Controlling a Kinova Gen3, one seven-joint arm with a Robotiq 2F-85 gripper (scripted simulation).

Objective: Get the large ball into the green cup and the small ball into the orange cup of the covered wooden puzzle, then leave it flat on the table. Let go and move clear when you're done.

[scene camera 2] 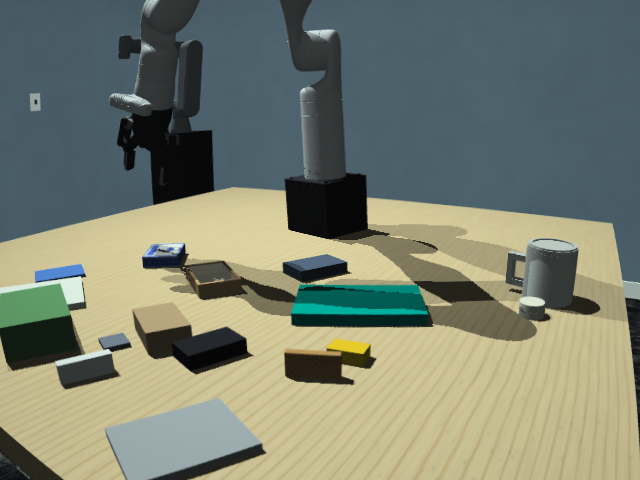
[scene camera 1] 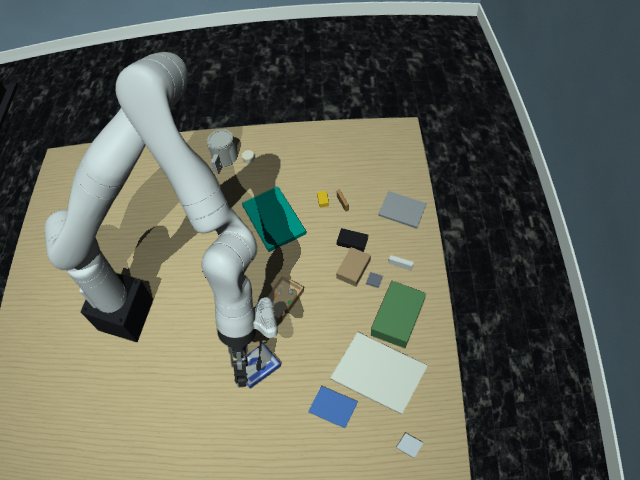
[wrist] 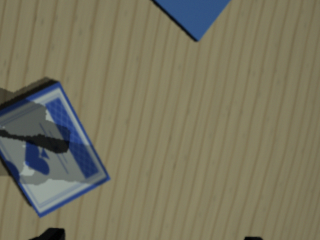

Labels:
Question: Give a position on a covered wooden puzzle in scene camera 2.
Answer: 211, 279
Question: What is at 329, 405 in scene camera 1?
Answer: A blue tile.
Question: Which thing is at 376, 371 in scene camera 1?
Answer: A white slab.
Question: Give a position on a dark blue block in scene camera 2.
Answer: At 316, 267

